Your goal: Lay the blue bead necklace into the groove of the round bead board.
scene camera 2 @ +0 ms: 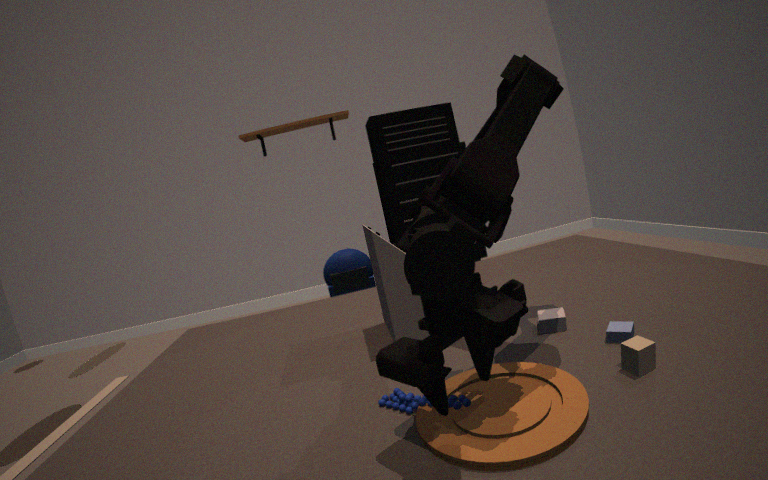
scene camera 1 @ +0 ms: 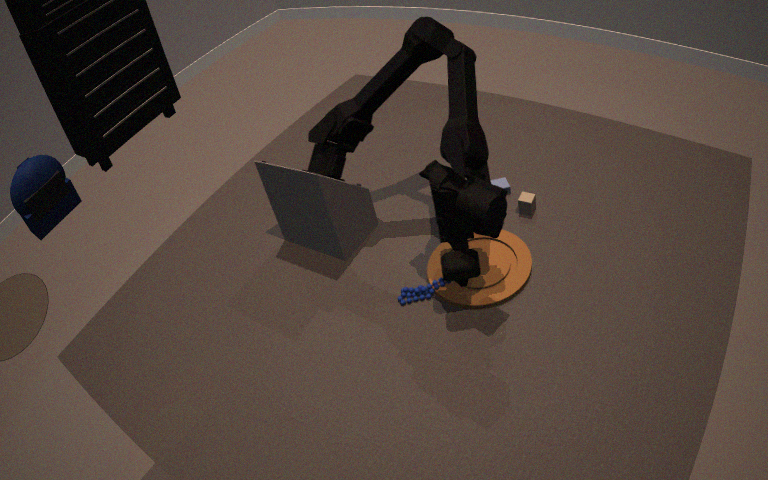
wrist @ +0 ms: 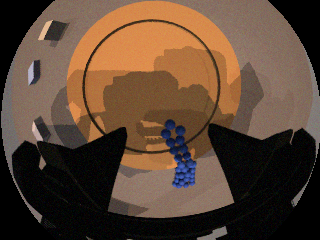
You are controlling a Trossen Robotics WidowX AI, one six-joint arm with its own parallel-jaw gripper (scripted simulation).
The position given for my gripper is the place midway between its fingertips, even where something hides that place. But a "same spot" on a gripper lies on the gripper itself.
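Scene camera 1 shows my gripper, and so does scene camera 2; one and the same spot on it is (scene camera 1: 462, 264) and (scene camera 2: 397, 354). My gripper is visible in the wrist view (168, 130) too.
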